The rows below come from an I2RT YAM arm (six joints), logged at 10 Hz.
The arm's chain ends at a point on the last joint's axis. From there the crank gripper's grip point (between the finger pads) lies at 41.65 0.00 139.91 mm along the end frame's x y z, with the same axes.
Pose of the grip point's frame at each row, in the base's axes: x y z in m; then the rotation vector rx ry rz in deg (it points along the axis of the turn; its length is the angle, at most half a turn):
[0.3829 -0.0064 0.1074 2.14 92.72 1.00]
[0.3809 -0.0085 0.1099 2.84 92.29 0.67]
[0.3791 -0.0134 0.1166 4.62 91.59 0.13]
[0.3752 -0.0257 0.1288 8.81 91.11 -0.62]
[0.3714 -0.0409 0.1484 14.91 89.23 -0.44]
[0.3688 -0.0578 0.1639 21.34 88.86 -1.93]
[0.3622 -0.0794 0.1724 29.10 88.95 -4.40]
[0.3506 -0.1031 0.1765 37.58 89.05 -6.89]
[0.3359 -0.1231 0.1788 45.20 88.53 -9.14]
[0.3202 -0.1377 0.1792 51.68 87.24 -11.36]
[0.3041 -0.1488 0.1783 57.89 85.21 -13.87]
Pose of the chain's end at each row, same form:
[0.2451 -0.0062 0.1557 2.14 92.72 1.00]
[0.2428 -0.0069 0.1572 2.84 92.29 0.67]
[0.2406 -0.0088 0.1623 4.62 91.59 0.13]
[0.2368 -0.0151 0.1740 8.81 91.11 -0.62]
[0.2327 -0.0238 0.1907 14.91 89.23 -0.44]
[0.2322 -0.0310 0.2080 21.34 88.86 -1.93]
[0.2302 -0.0405 0.2212 29.10 88.95 -4.40]
[0.2253 -0.0527 0.2318 37.58 89.05 -6.89]
[0.2175 -0.0632 0.2397 45.20 88.53 -9.14]
[0.2085 -0.0696 0.2439 51.68 87.24 -11.36]
[0.1997 -0.0724 0.2459 57.89 85.21 -13.87]

